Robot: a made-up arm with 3 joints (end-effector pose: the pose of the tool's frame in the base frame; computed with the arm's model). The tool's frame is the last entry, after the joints.
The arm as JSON. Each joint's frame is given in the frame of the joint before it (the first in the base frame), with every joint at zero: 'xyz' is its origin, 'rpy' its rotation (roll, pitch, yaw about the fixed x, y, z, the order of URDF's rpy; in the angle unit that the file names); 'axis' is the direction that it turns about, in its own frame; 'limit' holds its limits. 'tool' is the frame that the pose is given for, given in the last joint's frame.
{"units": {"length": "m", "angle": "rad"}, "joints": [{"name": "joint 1", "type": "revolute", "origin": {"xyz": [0.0, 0.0, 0.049], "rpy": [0.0, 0.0, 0.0]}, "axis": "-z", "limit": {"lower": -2.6, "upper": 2.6}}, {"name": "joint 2", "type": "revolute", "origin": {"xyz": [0.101, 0.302, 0.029], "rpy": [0.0, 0.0, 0.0]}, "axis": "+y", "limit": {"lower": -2.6, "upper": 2.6}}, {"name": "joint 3", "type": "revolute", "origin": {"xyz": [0.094, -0.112, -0.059], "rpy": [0.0, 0.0, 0.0]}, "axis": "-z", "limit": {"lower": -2.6, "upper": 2.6}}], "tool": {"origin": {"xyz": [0.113, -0.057, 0.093], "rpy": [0.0, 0.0, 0.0]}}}
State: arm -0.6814 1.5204 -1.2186
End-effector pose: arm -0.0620 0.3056 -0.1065 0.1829 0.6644 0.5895 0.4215
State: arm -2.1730 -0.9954 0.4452
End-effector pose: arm -0.1680 0.0857 0.2403 0.4612 -0.1235 0.6681 0.5707
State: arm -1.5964 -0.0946 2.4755
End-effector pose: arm -0.1667 0.0636 0.1090 0.0423 0.0212 -0.4251 0.9039
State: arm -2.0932 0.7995 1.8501
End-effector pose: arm -0.1495 0.0651 0.0959 -0.3583 -0.1519 0.1117 0.9144
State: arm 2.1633 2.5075 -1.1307
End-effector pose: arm 0.2418 -0.1207 -0.0642 0.9474 -0.0723 -0.1539 0.2711
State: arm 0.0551 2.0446 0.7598
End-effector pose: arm 0.0727 0.0669 -0.0591 -0.2945 0.8009 -0.2066 0.4787
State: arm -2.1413 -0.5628 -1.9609
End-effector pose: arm -0.3582 -0.0272 0.1621 -0.0250 0.2766 -0.8520 0.4439
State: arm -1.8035 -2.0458 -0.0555
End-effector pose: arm -0.1298 -0.0567 0.2492 0.6546 -0.5478 0.4174 0.3116
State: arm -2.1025 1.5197 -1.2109
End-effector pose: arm -0.3109 -0.0152 -0.1072 0.2970 -0.6215 -0.7223 0.0622
